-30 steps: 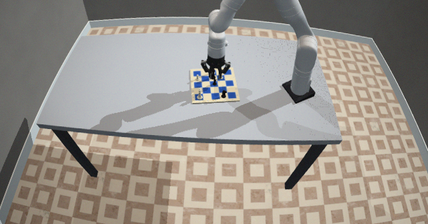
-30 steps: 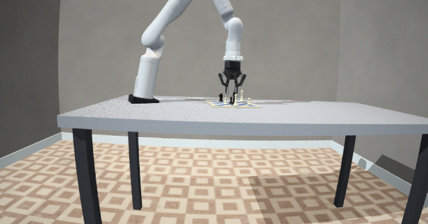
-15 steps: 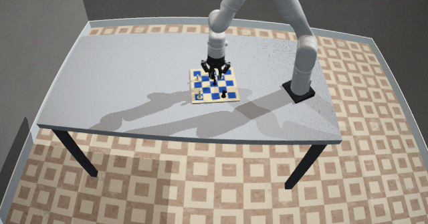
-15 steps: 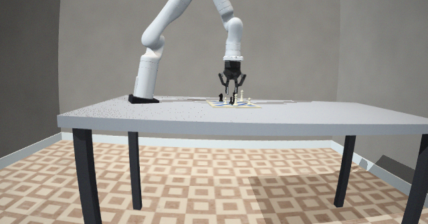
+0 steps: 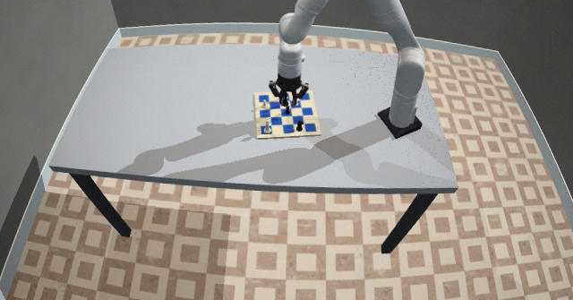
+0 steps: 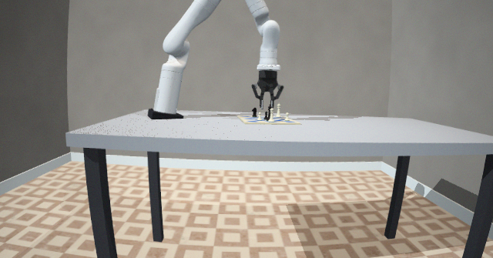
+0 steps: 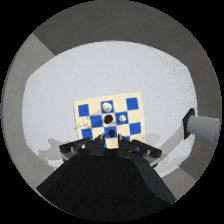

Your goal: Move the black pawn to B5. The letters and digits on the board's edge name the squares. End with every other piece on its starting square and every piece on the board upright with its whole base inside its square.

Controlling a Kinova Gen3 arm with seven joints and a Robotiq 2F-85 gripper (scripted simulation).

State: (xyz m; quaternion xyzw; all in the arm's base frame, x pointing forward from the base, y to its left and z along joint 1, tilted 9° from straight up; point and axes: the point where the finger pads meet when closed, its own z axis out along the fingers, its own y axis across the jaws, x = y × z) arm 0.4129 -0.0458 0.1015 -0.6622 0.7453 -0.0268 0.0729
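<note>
Right now my hand is 5 cm above the black pawn. Round my hand: tall black piece (1 cm ahead, 4 cm to the right, 3 cm below); chessboard (6 cm below).
</note>
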